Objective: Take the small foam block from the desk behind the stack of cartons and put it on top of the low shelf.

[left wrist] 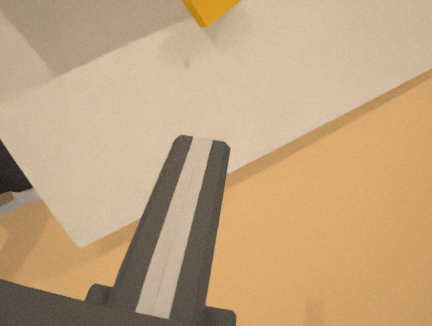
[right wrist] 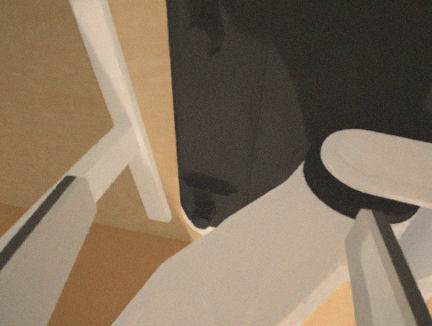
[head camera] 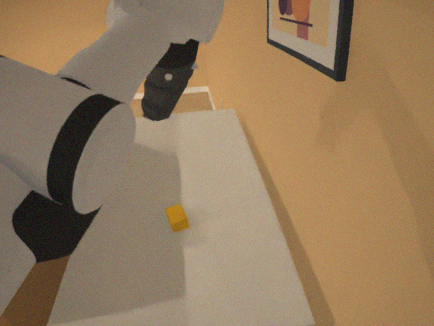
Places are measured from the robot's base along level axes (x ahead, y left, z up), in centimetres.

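Pixels of known places: left gripper, between the fingertips: (left wrist: 201,158) (head camera: 164,113); right gripper, between the fingertips: (right wrist: 218,209).
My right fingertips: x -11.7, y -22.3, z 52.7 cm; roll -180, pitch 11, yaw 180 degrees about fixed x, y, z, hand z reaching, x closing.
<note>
Behind a point stands the place of what it marks.
The small yellow foam block (head camera: 177,218) @(y 22.0, x 58.5, z 76.6 cm) (left wrist: 210,10) @(y 21.0, x 59.4, z 76.6 cm) lies on the white desk (head camera: 225,200) @(y 5.6, x 73.8, z 72.1 cm) (left wrist: 300,90) @(y 0.2, x 80.1, z 72.1 cm), near the middle of the head view and cut off by the top edge of the left wrist view. My left gripper (head camera: 156,118) @(y 15.9, x 40.5, z 123.7 cm) (left wrist: 201,158) @(y 15.9, x 40.5, z 123.7 cm) is shut with nothing between its fingers. It is over the far part of the desk in the head view, apart from the block. My right gripper (right wrist: 218,209) @(y -22.3, x -11.7, z 52.6 cm) is open and empty, with its fingers wide apart. The low shelf does not show in these views, and I cannot make out the stack of cartons.
An orange-tan wall (head camera: 350,210) @(y -25.8, x 34.2, z 101.7 cm) runs along the desk's right side in the head view, with a framed picture (head camera: 341,45) @(y -21.6, x 46.2, z 136.6 cm) on it. A brown surface (head camera: 37,290) @(y 67.1, x 26.9, z 69.9 cm) shows at lower left. A white frame bar (right wrist: 117,85) and a dark panel (right wrist: 220,120) @(y -3.1, x -1.6, z 19.1 cm) are near my right gripper.
</note>
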